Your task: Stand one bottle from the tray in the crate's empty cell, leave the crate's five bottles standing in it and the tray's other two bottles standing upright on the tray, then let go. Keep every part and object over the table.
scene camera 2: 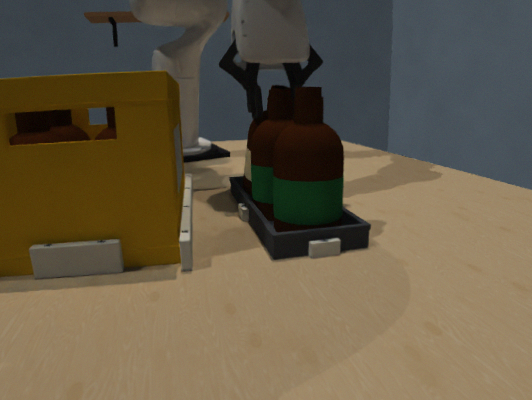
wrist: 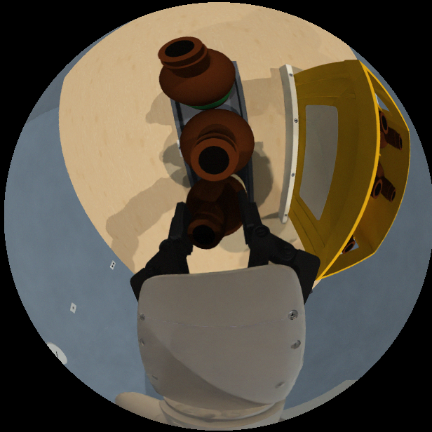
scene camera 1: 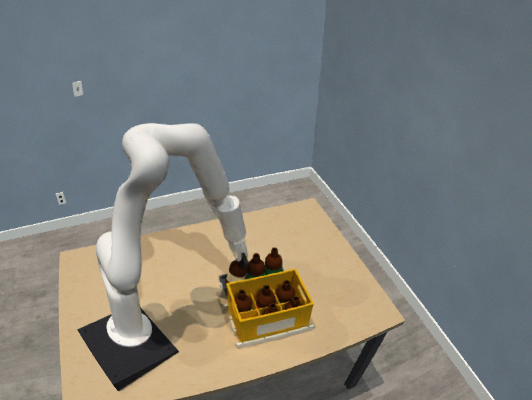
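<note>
Three brown bottles stand in the dark tray. My gripper is shut on the cream-labelled bottle, at the tray end nearest the robot base, with a finger on each side of its upper part. The middle bottle and the far green-labelled bottle stand upright. The yellow crate holds five bottles; its front-left cell in scene camera 1 is empty.
White rails lie along the crate's base. The tray stands beside the crate's long side, with a narrow strip of table between them. The arm's black base plate is at the left of the table in scene camera 1.
</note>
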